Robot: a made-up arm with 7 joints. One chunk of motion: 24 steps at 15 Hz.
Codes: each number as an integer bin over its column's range. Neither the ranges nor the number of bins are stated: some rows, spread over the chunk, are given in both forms.
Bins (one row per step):
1: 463 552 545 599 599 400
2: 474 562 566 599 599 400
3: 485 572 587 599 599 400
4: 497 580 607 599 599 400
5: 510 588 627 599 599 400
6: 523 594 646 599 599 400
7: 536 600 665 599 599 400
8: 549 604 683 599 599 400
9: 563 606 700 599 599 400
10: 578 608 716 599 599 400
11: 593 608 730 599 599 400
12: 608 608 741 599 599 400
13: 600 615 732 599 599 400
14: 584 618 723 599 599 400
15: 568 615 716 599 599 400
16: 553 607 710 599 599 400
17: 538 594 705 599 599 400
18: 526 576 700 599 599 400
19: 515 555 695 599 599 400
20: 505 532 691 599 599 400
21: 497 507 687 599 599 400
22: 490 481 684 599 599 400
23: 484 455 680 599 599 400
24: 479 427 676 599 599 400
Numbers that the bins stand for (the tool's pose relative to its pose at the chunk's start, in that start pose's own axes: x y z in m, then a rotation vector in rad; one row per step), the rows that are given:
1: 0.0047 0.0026 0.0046 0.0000 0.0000 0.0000
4: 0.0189 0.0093 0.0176 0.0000 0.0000 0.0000
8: 0.0408 0.0151 0.0336 0.0000 0.0000 0.0000
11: 0.0593 0.0161 0.0435 0.0000 0.0000 0.0000
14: 0.0555 0.0185 0.0420 0.0000 0.0000 0.0000
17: 0.0362 0.0127 0.0382 0.0000 0.0000 0.0000
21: 0.0189 -0.0082 0.0344 0.0000 0.0000 0.0000
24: 0.0114 -0.0274 0.0321 0.0000 0.0000 0.0000
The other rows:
2: 0.0093 0.0050 0.0090 0.0000 0.0000 0.0000
3: 0.0139 0.0074 0.0134 0.0000 0.0000 0.0000
5: 0.0244 0.0113 0.0218 0.0000 0.0000 0.0000
6: 0.0299 0.0127 0.0258 0.0000 0.0000 0.0000
7: 0.0353 0.0141 0.0298 0.0000 0.0000 0.0000
9: 0.0467 0.0156 0.0371 0.0000 0.0000 0.0000
10: 0.0530 0.0161 0.0405 0.0000 0.0000 0.0000
12: 0.0656 0.0161 0.0458 0.0000 0.0000 0.0000
13: 0.0623 0.0177 0.0439 0.0000 0.0000 0.0000
15: 0.0488 0.0177 0.0405 0.0000 0.0000 0.0000
16: 0.0425 0.0158 0.0392 0.0000 0.0000 0.0000
18: 0.0311 0.0084 0.0371 0.0000 0.0000 0.0000
19: 0.0265 0.0033 0.0361 0.0000 0.0000 0.0000
20: 0.0223 -0.0022 0.0353 0.0000 0.0000 0.0000
22: 0.0160 -0.0144 0.0338 0.0000 0.0000 0.0000
23: 0.0135 -0.0207 0.0329 0.0000 0.0000 0.0000

